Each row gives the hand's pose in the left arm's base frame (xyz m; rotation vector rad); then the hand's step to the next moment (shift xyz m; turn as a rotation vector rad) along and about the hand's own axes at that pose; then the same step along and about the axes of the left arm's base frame.
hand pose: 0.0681 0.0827 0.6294 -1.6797 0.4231 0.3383
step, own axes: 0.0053 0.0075 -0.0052 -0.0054 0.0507 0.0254
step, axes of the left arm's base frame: 0.0012 -0.0065 -0.0082 -0.0277 0.0193 -0.0459
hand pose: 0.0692 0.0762 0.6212 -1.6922 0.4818 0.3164
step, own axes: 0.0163 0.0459 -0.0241 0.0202 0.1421 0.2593
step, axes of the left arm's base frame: -0.0094 -0.0317 -0.0431 -0.0355 0.2339 -0.1785
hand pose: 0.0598 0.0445 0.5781 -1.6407 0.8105 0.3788
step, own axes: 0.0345 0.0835 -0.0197 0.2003 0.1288 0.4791
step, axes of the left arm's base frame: -0.0367 -0.0333 -0.0781 0.1409 0.3903 -0.3378
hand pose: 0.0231 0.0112 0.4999 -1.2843 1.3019 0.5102
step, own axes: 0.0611 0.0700 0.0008 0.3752 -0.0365 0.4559
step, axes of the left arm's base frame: -0.0431 -0.0002 -0.0823 0.3242 0.2575 -0.4225
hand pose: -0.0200 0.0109 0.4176 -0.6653 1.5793 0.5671
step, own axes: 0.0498 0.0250 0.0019 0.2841 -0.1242 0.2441
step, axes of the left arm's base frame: -0.0195 0.0145 -0.0502 0.2418 0.0558 -0.3068
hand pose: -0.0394 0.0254 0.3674 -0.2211 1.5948 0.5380
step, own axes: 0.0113 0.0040 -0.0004 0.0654 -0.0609 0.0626
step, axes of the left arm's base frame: -0.0034 0.0053 -0.0102 0.0759 -0.0122 -0.0774
